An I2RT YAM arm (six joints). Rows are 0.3 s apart.
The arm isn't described. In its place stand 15 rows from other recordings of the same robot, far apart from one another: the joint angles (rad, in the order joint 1, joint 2, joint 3, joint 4, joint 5, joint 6), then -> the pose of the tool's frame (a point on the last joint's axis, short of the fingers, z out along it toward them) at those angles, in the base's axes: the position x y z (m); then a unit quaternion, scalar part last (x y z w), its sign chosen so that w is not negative.
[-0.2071 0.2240 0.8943 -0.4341 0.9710 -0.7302] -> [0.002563, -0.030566, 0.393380, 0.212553, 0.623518, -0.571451, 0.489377]
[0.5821 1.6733 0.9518 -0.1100 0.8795 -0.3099] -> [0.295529, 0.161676, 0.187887, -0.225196, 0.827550, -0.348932, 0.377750]
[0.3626 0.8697 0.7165 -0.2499 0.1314 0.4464] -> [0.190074, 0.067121, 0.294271, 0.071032, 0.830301, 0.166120, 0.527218]
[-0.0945 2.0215 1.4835 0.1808 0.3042 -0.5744] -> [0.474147, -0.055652, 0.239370, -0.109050, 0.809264, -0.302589, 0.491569]
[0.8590 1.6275 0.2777 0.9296 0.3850 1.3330] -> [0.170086, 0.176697, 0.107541, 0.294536, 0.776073, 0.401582, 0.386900]
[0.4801 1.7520 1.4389 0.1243 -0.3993 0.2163] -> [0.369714, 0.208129, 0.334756, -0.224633, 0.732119, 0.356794, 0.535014]
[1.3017 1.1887 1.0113 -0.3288 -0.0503 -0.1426] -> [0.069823, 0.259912, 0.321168, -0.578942, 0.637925, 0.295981, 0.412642]
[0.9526 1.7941 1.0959 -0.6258 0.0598 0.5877] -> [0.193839, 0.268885, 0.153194, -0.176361, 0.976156, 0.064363, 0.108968]
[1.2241 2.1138 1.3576 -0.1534 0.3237 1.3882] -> [0.160828, 0.411827, 0.130022, 0.128640, 0.926059, 0.269345, 0.230909]
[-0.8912 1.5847 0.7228 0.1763 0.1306 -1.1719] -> [0.193302, -0.246614, 0.161362, -0.098468, 0.896759, -0.397008, 0.168855]
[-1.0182 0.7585 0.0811 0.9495 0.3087 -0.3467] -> [0.075212, -0.142568, 0.217287, 0.312467, 0.523774, -0.568504, 0.552113]
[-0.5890 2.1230 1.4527 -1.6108 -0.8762 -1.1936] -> [0.285131, -0.157603, 0.159702, -0.111949, 0.854464, 0.494896, 0.111523]
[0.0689 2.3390 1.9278 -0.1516 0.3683 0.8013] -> [0.542269, 0.024574, 0.203225, 0.390812, 0.772110, 0.054711, 0.498115]
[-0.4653 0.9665 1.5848 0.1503 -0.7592 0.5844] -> [0.106282, -0.025940, 0.591043, -0.113511, 0.484764, 0.195308, 0.844970]
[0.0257 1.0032 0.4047 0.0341 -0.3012 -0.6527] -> [0.205198, 0.015840, 0.189874, -0.356417, 0.792705, -0.022003, 0.494067]
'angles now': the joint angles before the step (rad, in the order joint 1, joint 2, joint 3, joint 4, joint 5, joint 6). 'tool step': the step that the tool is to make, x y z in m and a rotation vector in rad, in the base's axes. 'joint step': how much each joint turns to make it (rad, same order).
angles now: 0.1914, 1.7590, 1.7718, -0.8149, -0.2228, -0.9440
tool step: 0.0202, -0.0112, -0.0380, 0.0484, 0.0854, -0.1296
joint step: -0.0349, 0.0613, -0.0623, 0.0722, 0.0181, 0.1146
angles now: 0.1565, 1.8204, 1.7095, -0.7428, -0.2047, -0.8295
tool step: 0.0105, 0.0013, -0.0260, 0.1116, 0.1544, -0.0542
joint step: -0.0072, 0.0733, 0.0177, -0.0506, -0.0764, 0.1230
